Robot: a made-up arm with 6 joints. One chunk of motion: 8 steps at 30 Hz.
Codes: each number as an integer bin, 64 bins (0 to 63) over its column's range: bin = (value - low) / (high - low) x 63, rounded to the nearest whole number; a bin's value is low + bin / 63 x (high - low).
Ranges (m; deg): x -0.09..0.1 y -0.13..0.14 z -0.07..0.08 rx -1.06..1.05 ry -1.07..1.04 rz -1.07..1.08
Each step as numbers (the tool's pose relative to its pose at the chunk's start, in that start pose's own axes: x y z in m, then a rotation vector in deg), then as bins.
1 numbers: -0.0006 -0.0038 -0.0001 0.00 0.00 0.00
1 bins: 30 29 29 32 32 31
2 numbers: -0.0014 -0.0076 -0.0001 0.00 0.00 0.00
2 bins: 29 29 29 32 32 31
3 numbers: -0.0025 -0.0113 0.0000 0.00 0.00 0.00
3 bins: 29 28 29 32 32 31
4 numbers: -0.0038 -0.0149 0.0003 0.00 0.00 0.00
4 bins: 29 27 30 32 32 31
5 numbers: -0.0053 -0.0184 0.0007 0.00 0.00 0.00
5 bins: 28 26 30 32 32 31
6 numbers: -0.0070 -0.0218 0.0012 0.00 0.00 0.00
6 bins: 28 25 30 32 32 31
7 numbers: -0.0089 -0.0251 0.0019 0.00 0.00 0.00
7 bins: 27 24 30 32 32 31
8 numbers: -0.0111 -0.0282 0.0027 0.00 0.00 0.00
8 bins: 26 24 31 32 32 31
